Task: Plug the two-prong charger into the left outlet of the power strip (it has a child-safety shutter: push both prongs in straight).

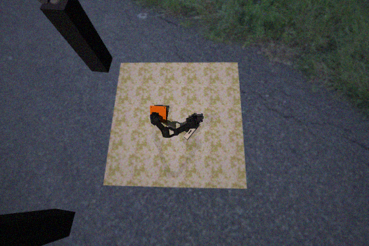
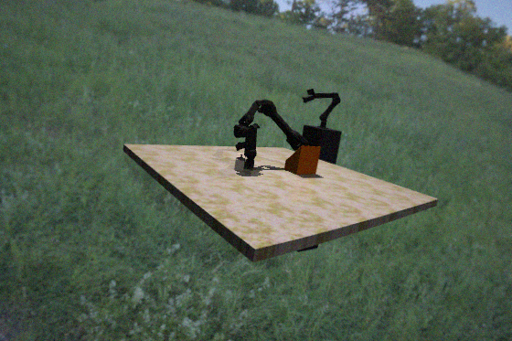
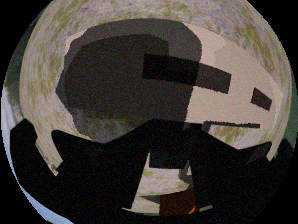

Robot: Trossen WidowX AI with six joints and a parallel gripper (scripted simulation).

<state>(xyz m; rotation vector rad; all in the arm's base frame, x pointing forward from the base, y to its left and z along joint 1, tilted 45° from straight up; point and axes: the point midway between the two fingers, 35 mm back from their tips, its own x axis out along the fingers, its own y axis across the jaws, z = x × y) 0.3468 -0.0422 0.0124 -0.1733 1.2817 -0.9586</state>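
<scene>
The dark charger lies 1 cm ahead of my gripper tip, 1 cm to the right of it and 1 cm above it.
</scene>
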